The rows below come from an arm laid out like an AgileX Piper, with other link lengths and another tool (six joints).
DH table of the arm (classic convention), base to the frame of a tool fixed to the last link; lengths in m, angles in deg. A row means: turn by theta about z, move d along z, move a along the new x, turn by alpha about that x. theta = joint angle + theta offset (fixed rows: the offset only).
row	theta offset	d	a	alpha
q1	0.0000	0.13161	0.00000	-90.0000
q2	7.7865	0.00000	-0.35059	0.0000
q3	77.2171	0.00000	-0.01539	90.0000
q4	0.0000	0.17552	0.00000	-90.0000
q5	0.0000	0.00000	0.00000	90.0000
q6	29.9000	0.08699	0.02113	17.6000
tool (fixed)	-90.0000	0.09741	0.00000	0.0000
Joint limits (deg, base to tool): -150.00..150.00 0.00..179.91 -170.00..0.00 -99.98..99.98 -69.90..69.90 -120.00..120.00
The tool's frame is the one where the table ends.
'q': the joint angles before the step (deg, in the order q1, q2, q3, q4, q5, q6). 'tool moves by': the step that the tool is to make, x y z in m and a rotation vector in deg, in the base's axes. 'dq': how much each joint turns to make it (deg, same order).
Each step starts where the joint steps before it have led.
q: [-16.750, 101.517, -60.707, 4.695, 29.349, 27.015]
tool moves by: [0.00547, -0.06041, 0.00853, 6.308, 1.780, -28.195]
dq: [-10.303, 4.153, -11.217, -4.695, 10.623, 22.584]
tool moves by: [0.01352, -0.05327, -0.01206, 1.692, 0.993, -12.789]
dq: [-6.238, 6.853, -9.533, -1.973, 4.483, 7.885]
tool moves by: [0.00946, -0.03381, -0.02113, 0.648, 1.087, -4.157]
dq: [-3.203, 5.922, -5.714, -0.515, 1.088, 1.209]
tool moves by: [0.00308, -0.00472, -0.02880, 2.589, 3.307, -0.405]
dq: [-0.320, 4.699, -1.386, 0.141, 0.886, -0.015]
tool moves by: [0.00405, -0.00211, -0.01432, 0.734, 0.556, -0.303]
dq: [-0.001, 2.157, -0.227, 0.206, -1.040, 0.239]
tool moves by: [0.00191, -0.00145, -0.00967, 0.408, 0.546, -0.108]
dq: [0.001, 1.433, -0.161, -0.057, -0.587, 0.162]
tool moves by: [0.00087, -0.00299, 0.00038, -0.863, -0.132, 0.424]
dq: [0.000, 0.058, -0.305, -0.734, -0.377, -0.013]
